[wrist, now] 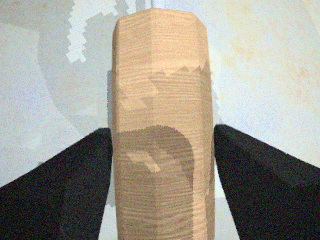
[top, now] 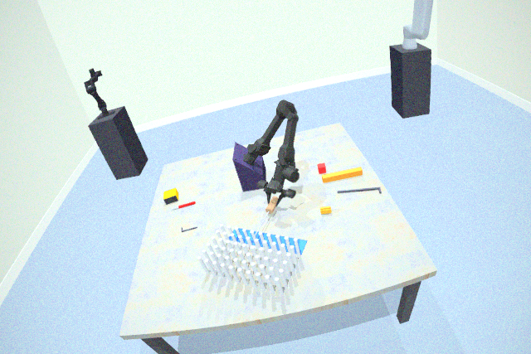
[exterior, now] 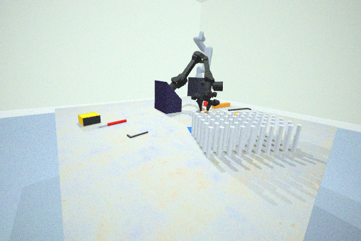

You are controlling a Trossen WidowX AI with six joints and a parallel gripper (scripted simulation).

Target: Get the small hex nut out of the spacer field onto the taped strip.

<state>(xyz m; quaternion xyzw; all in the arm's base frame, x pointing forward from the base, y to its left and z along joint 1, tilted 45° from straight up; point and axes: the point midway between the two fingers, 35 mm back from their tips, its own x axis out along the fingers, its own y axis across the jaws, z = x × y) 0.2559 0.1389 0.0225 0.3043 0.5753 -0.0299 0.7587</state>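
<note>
Now: gripper tip 190 mm short of the blue taped strip, 40 mm to the left of it and 40 mm above it. From my gripper tip the other things lie so: short yellow screwdriver (70 mm ahead, 260 mm to the left, 30 mm below); orange bar (170 mm behind, 380 mm to the left, 30 mm below); red cube (250 mm behind, 280 mm to the left, 20 mm below).
</note>
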